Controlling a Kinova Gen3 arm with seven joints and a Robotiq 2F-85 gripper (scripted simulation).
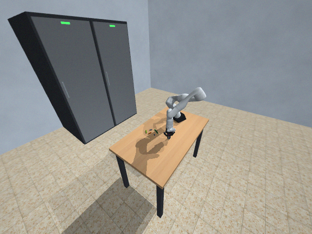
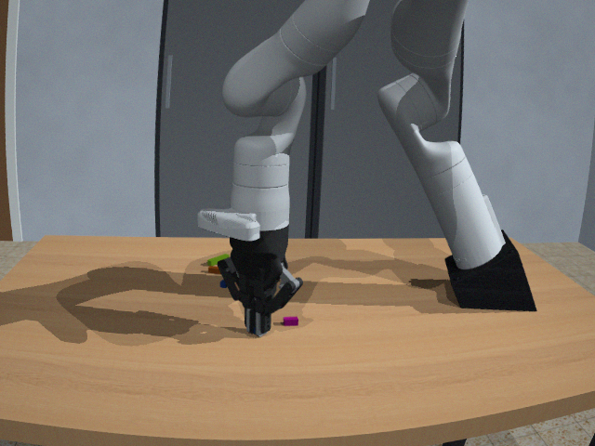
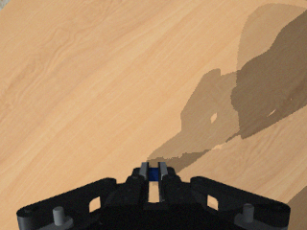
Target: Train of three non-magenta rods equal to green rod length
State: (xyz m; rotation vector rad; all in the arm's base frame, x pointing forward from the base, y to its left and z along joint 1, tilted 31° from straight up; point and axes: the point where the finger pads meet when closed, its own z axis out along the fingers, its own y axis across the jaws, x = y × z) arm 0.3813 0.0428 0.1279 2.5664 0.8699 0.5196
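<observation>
Now: hand 60 mm past the magenta rod, 20 mm to the left of it and 20 mm above it. The rest, counted from my hand: grey rod 250 mm to the right, 70 mm behind, 20 mm below; then orange rod 240 mm to the right, 20 mm below, 10 mm behind; then green rod 180 mm to the right, 60 mm behind, 20 mm below.
</observation>
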